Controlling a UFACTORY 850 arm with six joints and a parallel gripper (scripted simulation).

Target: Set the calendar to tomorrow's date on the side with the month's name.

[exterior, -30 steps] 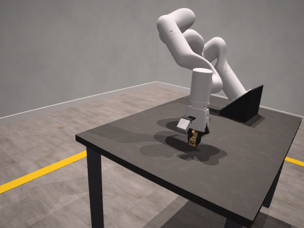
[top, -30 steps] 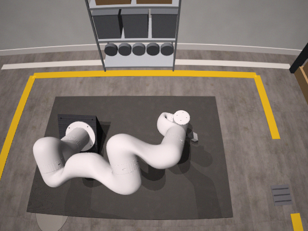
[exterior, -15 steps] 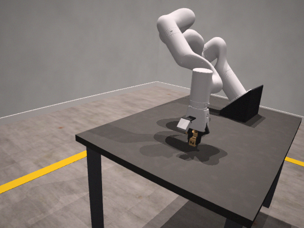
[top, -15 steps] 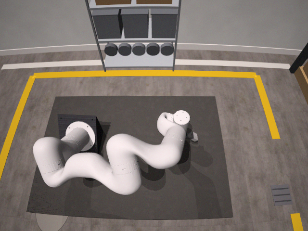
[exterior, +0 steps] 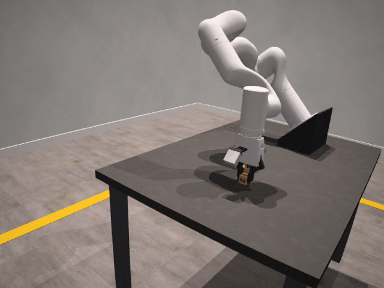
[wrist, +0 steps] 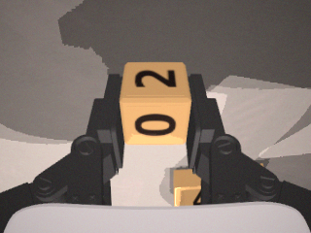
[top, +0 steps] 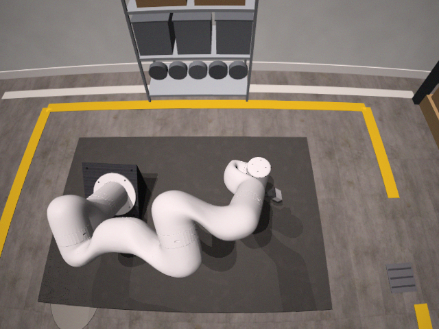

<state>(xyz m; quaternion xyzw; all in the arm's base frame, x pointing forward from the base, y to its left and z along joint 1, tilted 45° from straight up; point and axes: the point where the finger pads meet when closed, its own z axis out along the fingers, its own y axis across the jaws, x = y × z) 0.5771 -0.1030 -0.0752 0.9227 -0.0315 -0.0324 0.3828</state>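
My hand is 10 mm above the calendar cube. The rest, counted from my hand: wooden tray: 110 mm behind, 50 mm to the right, 20 mm below.
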